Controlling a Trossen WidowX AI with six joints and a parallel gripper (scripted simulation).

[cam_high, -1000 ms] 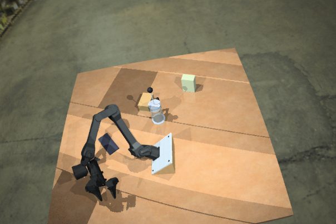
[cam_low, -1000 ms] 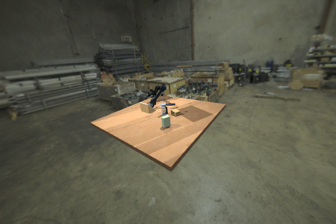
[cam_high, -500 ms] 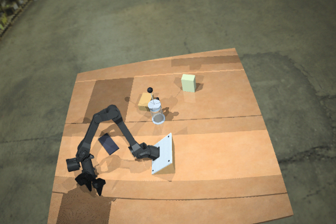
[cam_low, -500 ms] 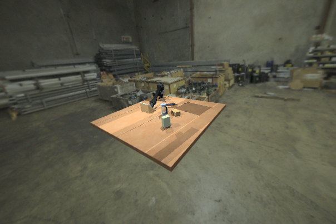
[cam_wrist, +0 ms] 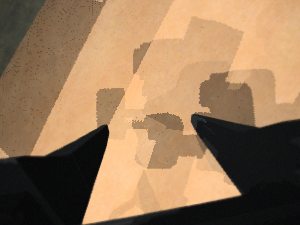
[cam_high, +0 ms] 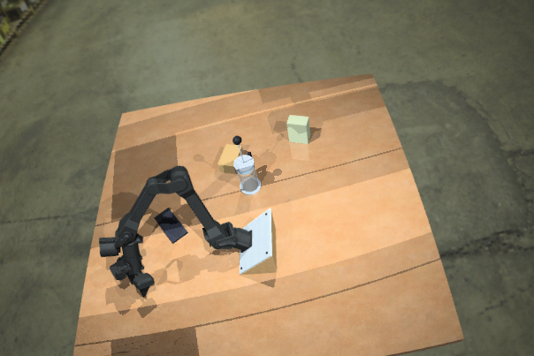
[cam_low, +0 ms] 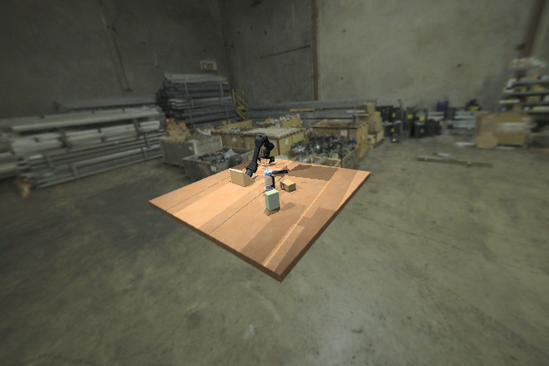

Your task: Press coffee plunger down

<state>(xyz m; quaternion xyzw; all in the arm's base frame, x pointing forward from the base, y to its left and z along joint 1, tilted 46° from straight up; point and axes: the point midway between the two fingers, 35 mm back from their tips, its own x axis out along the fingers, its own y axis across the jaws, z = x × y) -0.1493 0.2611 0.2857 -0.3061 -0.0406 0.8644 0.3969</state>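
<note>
The coffee press lies 450 mm ahead of my gripper tip, 400 mm to the right of it and 110 mm above it. From my gripper tip the other things lie so: tan block (560 mm ahead, 320 mm to the right).
</note>
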